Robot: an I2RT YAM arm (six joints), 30 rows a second.
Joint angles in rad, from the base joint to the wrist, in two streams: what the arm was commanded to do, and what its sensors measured. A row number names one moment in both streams.
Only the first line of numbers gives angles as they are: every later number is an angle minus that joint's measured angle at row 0.
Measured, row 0: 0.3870, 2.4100, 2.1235, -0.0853, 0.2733, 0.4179
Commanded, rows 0 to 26: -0.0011, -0.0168, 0.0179, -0.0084, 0.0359, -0.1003; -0.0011, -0.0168, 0.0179, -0.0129, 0.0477, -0.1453; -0.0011, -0.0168, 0.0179, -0.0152, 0.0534, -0.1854; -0.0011, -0.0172, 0.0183, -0.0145, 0.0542, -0.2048; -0.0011, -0.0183, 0.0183, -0.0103, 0.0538, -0.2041; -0.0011, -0.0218, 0.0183, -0.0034, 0.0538, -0.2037; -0.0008, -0.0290, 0.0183, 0.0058, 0.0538, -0.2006; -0.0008, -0.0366, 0.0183, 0.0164, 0.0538, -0.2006; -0.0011, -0.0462, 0.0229, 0.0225, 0.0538, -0.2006; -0.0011, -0.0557, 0.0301, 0.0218, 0.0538, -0.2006; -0.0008, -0.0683, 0.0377, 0.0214, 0.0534, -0.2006; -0.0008, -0.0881, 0.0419, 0.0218, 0.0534, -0.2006; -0.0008, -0.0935, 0.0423, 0.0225, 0.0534, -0.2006; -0.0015, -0.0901, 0.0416, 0.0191, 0.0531, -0.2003; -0.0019, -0.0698, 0.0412, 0.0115, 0.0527, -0.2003; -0.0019, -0.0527, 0.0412, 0.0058, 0.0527, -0.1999; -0.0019, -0.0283, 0.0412, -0.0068, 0.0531, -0.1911; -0.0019, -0.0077, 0.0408, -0.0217, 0.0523, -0.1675; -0.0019, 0.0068, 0.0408, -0.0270, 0.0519, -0.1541; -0.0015, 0.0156, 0.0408, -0.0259, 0.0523, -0.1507; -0.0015, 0.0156, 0.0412, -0.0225, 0.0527, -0.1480; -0.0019, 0.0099, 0.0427, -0.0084, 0.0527, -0.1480; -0.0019, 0.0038, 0.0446, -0.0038, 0.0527, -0.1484; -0.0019, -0.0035, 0.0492, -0.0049, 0.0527, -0.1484; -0.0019, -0.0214, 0.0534, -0.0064, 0.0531, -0.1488; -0.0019, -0.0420, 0.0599, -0.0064, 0.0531, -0.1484; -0.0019, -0.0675, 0.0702, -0.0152, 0.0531, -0.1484
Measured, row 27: 0.0000, 0.0122, 0.0130, -0.0198, 0.0336, -0.1575
